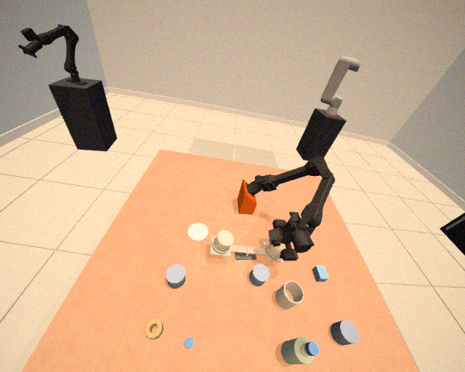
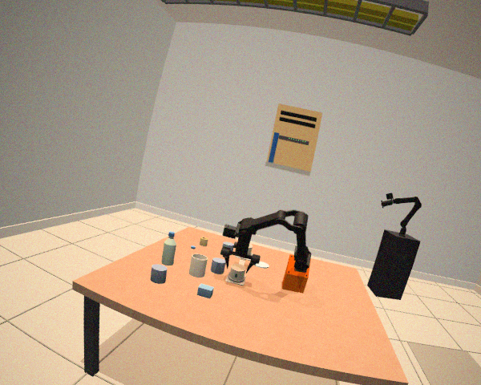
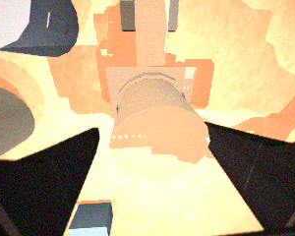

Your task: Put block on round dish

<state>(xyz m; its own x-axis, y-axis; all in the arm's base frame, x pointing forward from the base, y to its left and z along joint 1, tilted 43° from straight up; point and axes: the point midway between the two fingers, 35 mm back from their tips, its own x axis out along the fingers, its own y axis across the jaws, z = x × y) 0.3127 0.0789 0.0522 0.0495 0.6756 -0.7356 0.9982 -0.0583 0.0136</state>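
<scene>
My gripper tip is 20 mm above the pale block. Also, from my gripper tip: green bottle 350 mm ahead, 50 mm above, 40 mm to the right; then white round dish 360 mm to the right, 130 mm behind, 60 mm below; then blue block 200 mm to the left, 110 mm ahead, 50 mm below.
</scene>
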